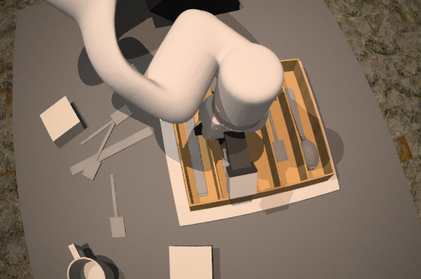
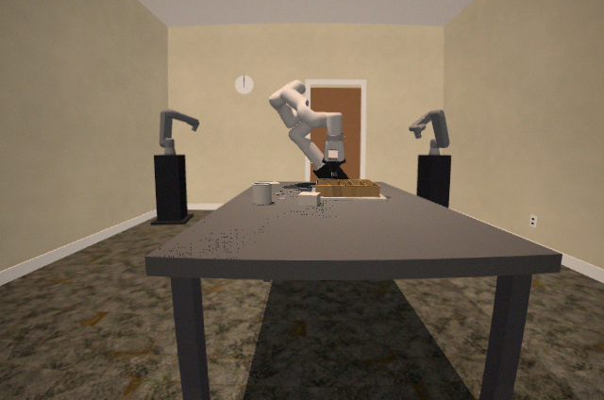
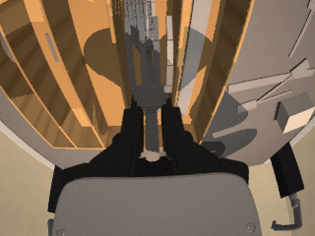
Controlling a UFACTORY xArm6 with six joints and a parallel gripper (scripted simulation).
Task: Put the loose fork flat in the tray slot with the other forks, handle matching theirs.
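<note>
Right now the tray is 7 cm to the left of my hand, 7 cm below it and 1 cm behind it. The rest, counted from my hand: mug (36 cm to the right, 14 cm ahead, 9 cm below).
</note>
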